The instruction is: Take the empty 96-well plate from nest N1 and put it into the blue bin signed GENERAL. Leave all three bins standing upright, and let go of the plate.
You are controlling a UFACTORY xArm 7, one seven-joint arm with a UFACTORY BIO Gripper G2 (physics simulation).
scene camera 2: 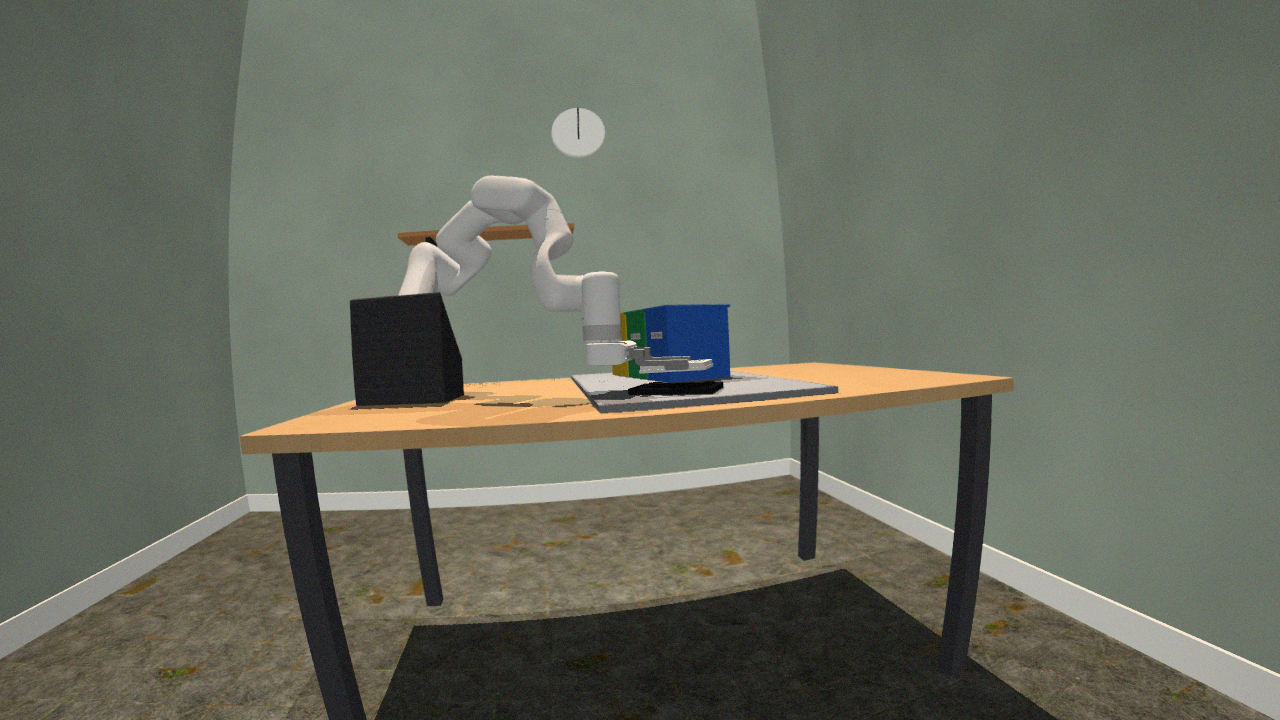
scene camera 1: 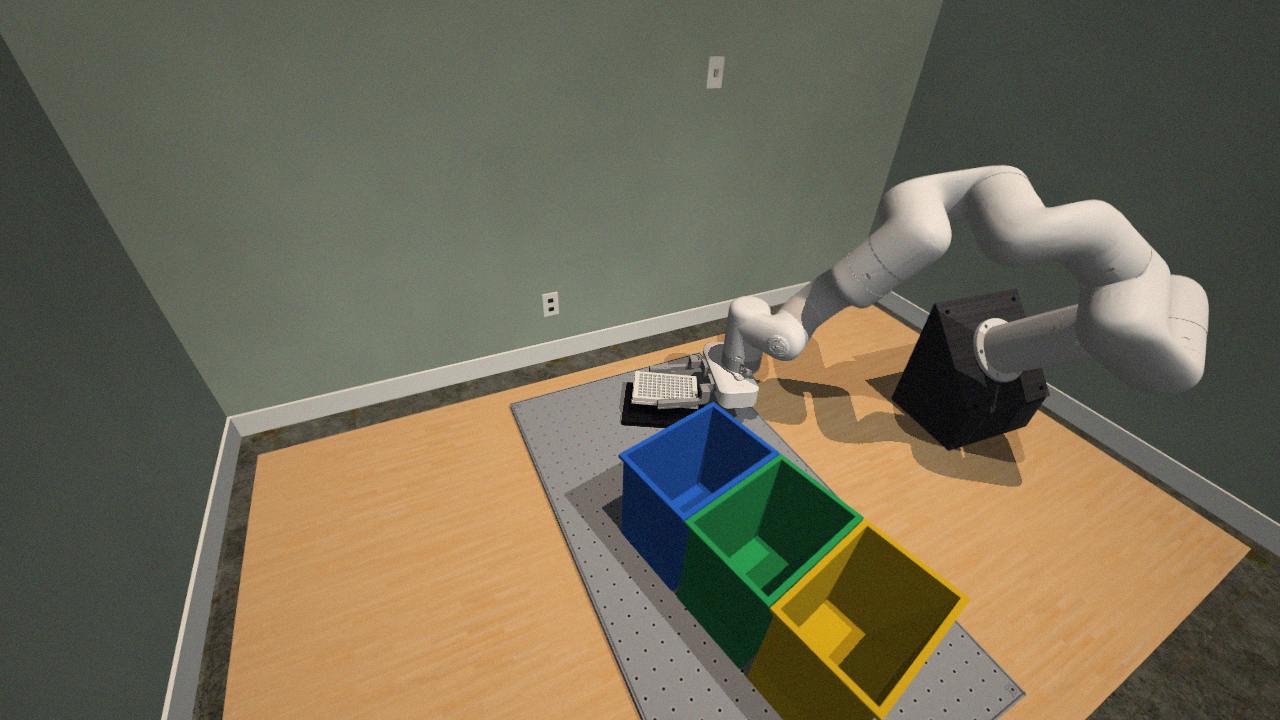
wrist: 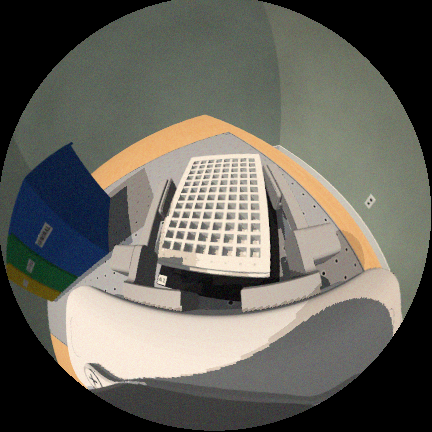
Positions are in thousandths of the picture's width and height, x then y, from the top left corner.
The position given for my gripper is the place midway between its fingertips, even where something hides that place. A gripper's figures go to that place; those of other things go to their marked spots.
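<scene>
There's my gripper (scene camera 1: 511, 538), and that's 0.98 m from the lens. I can also see a white 96-well plate (scene camera 1: 507, 538), and for the plate it's 0.98 m from the lens too.
</scene>
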